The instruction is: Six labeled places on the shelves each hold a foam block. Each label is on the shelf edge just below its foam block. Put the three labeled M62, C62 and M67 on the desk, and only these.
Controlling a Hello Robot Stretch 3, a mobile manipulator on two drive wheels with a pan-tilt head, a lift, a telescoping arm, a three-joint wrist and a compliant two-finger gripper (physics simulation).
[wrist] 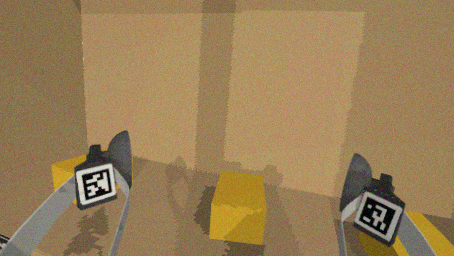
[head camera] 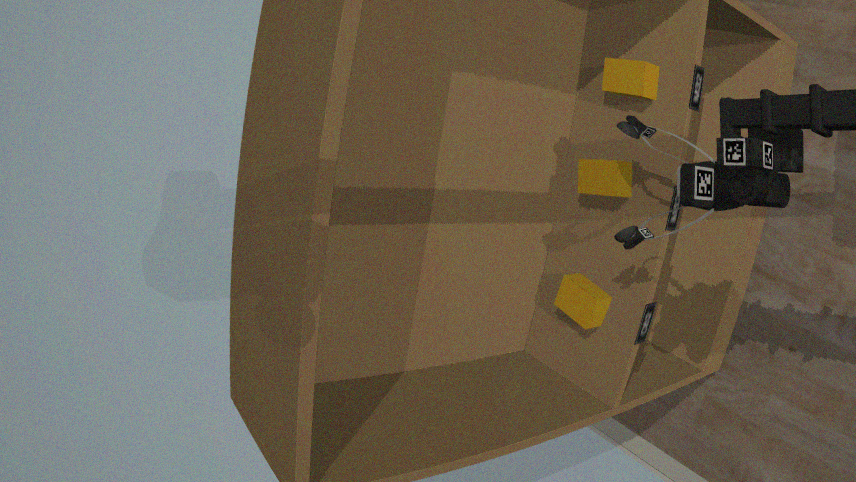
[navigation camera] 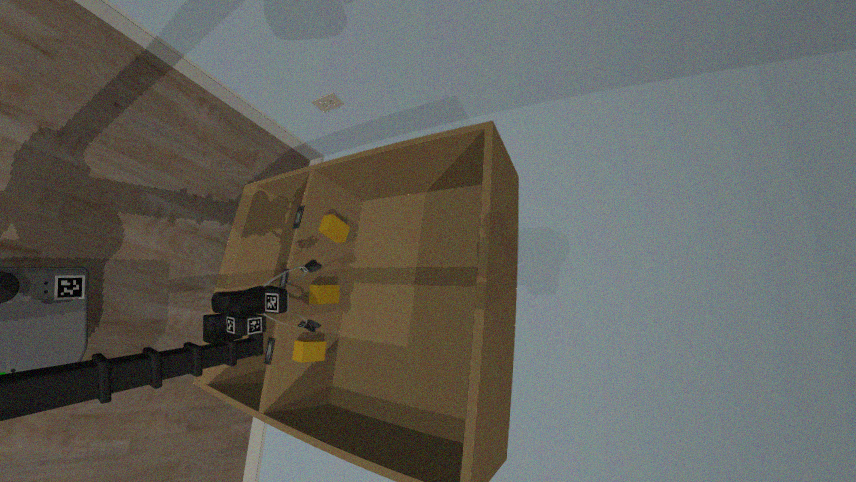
I see my gripper (head camera: 619, 181) and a brown shelf unit (head camera: 399, 175).
My gripper is seen too in the wrist view (wrist: 236, 162) and in the navigation camera view (navigation camera: 319, 295). The brown shelf unit also shows in the wrist view (wrist: 292, 98) and in the navigation camera view (navigation camera: 423, 373).
